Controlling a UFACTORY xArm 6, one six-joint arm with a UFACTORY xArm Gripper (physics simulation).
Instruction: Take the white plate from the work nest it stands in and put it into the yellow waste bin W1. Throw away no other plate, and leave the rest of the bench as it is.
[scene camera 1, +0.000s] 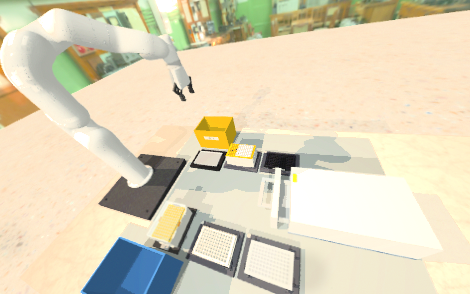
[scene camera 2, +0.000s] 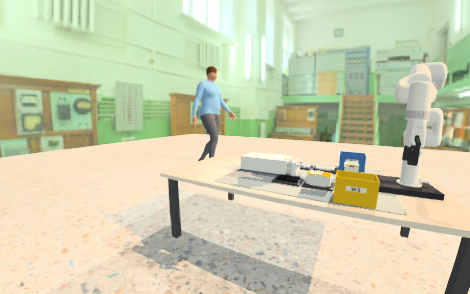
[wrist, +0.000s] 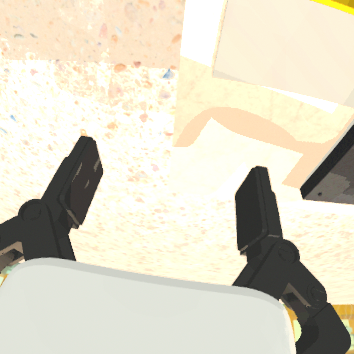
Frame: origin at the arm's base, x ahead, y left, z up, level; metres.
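Where they show: gripper, fingertip midpoint: (scene camera 1: 188, 97) (scene camera 2: 408, 162) (wrist: 171, 166); arm's base, link origin: (scene camera 1: 141, 176) (scene camera 2: 408, 184).
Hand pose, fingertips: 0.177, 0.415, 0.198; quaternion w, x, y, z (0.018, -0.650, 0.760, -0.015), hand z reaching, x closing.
Note:
Things, the pixels of their top centre, and the offset from my fingertips, as dx, dy, dz.
- white plate with clear round wells, top centre: (scene camera 1: 214, 244) (scene camera 2: 325, 166) +0.284, -0.652, -0.195
- paler white plate, top centre: (scene camera 1: 269, 262) +0.457, -0.675, -0.194
- black plate, top centre: (scene camera 1: 280, 160) (scene camera 2: 288, 177) +0.498, -0.296, -0.195
- yellow bin W1, top centre: (scene camera 2: 356, 175) (scene camera 1: 213, 123) +0.160, -0.127, -0.101
- yellow-and-white box, top centre: (scene camera 1: 240, 149) (scene camera 2: 319, 172) +0.324, -0.281, -0.144
- black frame, top centre: (scene camera 1: 208, 157) +0.145, -0.281, -0.201
- white machine, top centre: (scene camera 1: 349, 197) (scene camera 2: 267, 155) +0.684, -0.503, -0.115
- yellow tip rack, top centre: (scene camera 1: 166, 219) (scene camera 2: 351, 163) +0.114, -0.613, -0.143
- blue bin, top centre: (scene camera 1: 123, 272) (scene camera 2: 352, 153) +0.091, -0.767, -0.101
A white plate with clear round wells (scene camera 1: 215, 245) sits in a dark nest at the front; a paler white plate (scene camera 1: 270, 263) sits in the nest to its right. I cannot tell which is the work nest. A black plate (scene camera 1: 281, 161) sits in a back nest. The yellow bin W1 (scene camera 1: 215, 138) (scene camera 2: 356, 199) stands upright at the back edge of the bench; its rim (wrist: 340, 7) shows at the top right of the wrist view. My gripper (scene camera 1: 187, 95) (scene camera 2: 411, 163) (wrist: 171, 166) is open and empty, high above and behind the bench, away from the plates.
A yellow-and-white box (scene camera 1: 242, 156) (scene camera 2: 319, 178) and a pale pad in a black frame (scene camera 1: 208, 158) stand near the bin. A white machine (scene camera 1: 355, 210) (scene camera 2: 265, 163) is at the right. A yellow tip rack (scene camera 1: 170, 223) and blue bin (scene camera 1: 127, 265) are front left. A person (scene camera 2: 210, 100) stands beyond the bench.

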